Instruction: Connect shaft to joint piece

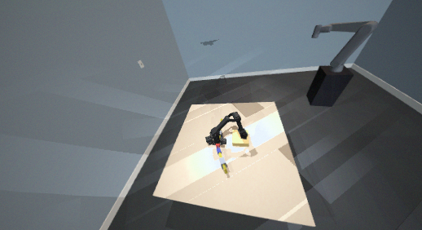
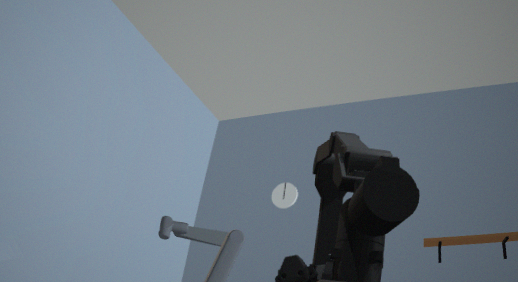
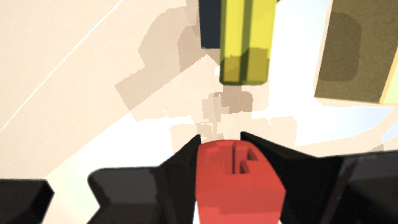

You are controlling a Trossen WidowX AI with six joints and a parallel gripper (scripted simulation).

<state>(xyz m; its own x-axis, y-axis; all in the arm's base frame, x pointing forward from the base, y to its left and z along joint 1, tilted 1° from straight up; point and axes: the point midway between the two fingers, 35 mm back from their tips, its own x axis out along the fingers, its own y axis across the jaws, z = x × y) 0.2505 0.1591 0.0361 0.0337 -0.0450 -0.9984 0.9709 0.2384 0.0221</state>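
Right now my gripper tip is 4 cm below the red joint piece and 2 cm to the right of it.
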